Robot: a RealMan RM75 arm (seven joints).
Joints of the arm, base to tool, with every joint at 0 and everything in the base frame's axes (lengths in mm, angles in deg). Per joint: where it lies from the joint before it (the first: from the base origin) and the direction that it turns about. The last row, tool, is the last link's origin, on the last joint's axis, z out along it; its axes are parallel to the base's.
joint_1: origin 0 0 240.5 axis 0 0 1
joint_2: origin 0 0 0 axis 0 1 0
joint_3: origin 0 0 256 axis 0 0 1
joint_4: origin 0 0 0 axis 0 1 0
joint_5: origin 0 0 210 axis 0 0 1
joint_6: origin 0 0 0 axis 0 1 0
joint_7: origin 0 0 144 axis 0 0 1
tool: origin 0 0 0
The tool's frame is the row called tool.
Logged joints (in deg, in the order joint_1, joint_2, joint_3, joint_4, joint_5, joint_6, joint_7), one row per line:
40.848, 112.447, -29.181, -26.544, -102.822, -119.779, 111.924
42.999, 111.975, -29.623, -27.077, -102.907, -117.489, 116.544
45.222, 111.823, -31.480, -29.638, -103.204, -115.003, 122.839
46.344, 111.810, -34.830, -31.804, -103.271, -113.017, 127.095
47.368, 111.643, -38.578, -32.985, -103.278, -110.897, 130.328
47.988, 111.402, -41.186, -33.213, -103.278, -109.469, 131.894
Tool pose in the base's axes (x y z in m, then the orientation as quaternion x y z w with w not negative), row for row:
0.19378, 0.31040, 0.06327, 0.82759, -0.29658, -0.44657, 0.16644
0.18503, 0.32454, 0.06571, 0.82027, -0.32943, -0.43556, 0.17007
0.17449, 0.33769, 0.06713, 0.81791, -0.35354, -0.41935, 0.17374
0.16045, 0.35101, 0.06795, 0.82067, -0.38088, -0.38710, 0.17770
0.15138, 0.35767, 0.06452, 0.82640, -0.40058, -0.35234, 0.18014
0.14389, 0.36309, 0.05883, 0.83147, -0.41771, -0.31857, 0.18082
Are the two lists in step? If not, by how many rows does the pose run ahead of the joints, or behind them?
The pose runs 1 row behind the joints: the pose in row i belongs to the joints in row i - 1.
